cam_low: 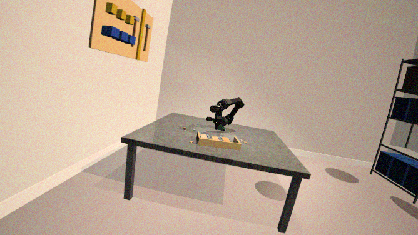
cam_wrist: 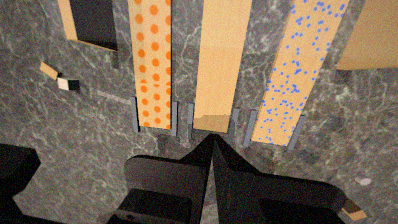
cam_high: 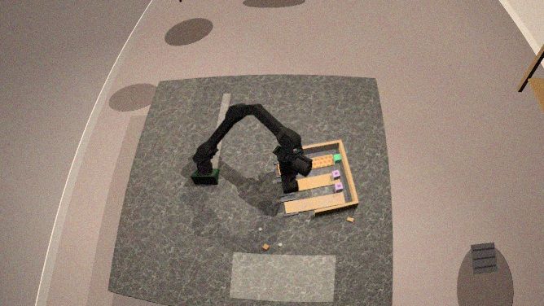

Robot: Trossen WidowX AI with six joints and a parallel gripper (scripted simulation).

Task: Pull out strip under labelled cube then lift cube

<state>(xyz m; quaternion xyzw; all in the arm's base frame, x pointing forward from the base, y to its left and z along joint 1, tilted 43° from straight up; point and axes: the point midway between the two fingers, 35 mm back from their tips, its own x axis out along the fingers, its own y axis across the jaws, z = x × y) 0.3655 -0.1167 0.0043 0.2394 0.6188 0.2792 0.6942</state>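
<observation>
Now: the plain strip 10 cm ahead of my gripper tip, 1 cm to the left of it and 7 cm below it.
</observation>
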